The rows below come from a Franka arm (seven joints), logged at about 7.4 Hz.
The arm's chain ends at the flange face. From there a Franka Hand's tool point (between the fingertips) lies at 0.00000 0.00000 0.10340 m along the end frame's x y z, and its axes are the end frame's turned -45 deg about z.
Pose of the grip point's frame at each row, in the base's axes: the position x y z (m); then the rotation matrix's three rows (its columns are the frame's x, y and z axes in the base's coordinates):
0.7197 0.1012 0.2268; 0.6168 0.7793 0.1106; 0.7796 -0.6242 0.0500; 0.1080 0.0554 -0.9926
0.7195 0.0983 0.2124; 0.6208 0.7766 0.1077; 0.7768 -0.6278 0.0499; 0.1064 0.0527 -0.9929
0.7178 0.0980 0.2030; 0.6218 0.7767 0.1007; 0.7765 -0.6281 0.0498; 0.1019 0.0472 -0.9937
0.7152 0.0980 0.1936; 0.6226 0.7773 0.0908; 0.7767 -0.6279 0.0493; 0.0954 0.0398 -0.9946
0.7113 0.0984 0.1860; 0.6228 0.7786 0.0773; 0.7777 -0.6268 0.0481; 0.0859 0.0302 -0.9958
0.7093 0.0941 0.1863; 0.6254 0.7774 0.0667; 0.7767 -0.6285 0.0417; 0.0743 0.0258 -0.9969
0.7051 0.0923 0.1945; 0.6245 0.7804 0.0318; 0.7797 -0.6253 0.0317; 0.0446 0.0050 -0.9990
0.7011 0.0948 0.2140; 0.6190 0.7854 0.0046; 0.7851 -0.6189 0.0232; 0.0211 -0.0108 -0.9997
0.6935 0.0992 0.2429; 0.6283 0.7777 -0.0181; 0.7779 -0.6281 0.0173; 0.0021 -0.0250 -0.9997
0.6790 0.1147 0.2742; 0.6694 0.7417 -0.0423; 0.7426 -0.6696 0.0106; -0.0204 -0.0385 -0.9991
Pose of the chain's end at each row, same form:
0.7083 0.0960 0.3294; 0.9872 0.1149 0.1106; 0.1099 -0.9926 0.0500; 0.1155 -0.0372 -0.9926
0.7084 0.0931 0.3151; 0.9881 0.1102 0.1077; 0.1054 -0.9932 0.0499; 0.1125 -0.0380 -0.9929
0.7074 0.0929 0.3057; 0.9889 0.1095 0.1007; 0.1049 -0.9932 0.0498; 0.1054 -0.0387 -0.9937
0.7058 0.0929 0.2964; 0.9899 0.1094 0.0908; 0.1052 -0.9932 0.0493; 0.0956 -0.0393 -0.9946
0.7033 0.0934 0.2890; 0.9909 0.1102 0.0773; 0.1067 -0.9931 0.0481; 0.0821 -0.0394 -0.9958
0.7024 0.0898 0.2894; 0.9919 0.1075 0.0667; 0.1048 -0.9936 0.0417; 0.0708 -0.0343 -0.9969
0.7018 0.0890 0.2978; 0.9934 0.1102 0.0318; 0.1092 -0.9935 0.0317; 0.0351 -0.0280 -0.9990
0.7006 0.0924 0.3174; 0.9931 0.1177 0.0046; 0.1175 -0.9928 0.0232; 0.0073 -0.0226 -0.9997
0.6954 0.0974 0.3463; 0.9942 0.1056 -0.0181; 0.1059 -0.9942 0.0173; -0.0162 -0.0192 -0.9997
0.6834 0.1136 0.3775; 0.9978 0.0511 -0.0423; 0.0516 -0.9986 0.0106; -0.0416 -0.0128 -0.9991

